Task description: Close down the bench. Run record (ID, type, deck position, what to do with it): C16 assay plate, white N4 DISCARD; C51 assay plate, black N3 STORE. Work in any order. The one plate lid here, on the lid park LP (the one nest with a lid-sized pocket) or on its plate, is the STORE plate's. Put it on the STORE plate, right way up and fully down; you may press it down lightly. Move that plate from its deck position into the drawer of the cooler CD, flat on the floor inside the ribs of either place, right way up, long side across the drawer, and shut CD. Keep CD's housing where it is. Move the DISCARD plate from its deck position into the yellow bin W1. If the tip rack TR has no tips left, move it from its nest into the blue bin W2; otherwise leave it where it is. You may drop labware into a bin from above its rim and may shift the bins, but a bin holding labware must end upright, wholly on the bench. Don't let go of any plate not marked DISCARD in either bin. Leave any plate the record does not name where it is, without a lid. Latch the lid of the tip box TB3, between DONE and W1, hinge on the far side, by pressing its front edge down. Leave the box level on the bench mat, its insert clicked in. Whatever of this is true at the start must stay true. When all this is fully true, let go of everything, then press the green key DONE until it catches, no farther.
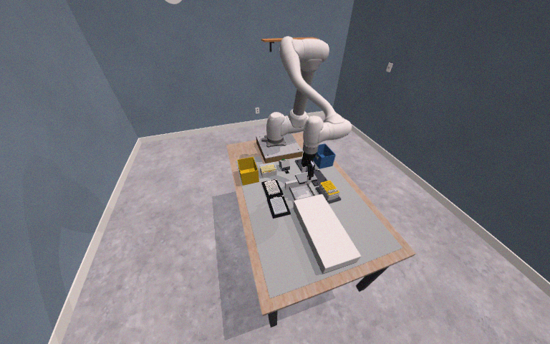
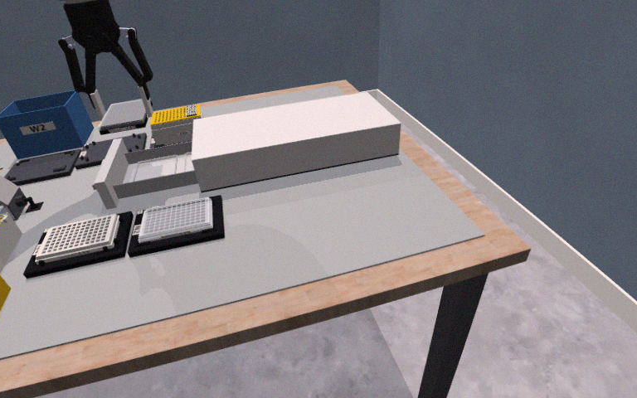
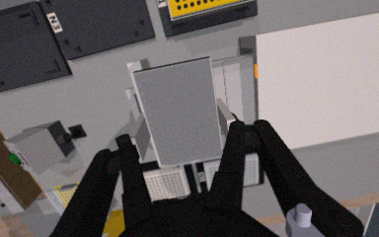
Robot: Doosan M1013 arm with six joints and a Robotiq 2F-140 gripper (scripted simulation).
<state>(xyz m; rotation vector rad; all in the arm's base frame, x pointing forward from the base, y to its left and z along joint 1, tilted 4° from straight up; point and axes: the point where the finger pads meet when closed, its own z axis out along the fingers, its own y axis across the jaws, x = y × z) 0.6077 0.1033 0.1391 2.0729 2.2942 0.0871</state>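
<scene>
The cooler drawer lies 6 cm ahead of my hand, 2 cm to the right of it and 14 cm below it. The rest, counted from my hand: grey plate lid 1 cm below; black plate 2 cm below; yellow tip rack TR 5 cm ahead, 16 cm to the left, 11 cm below.
</scene>
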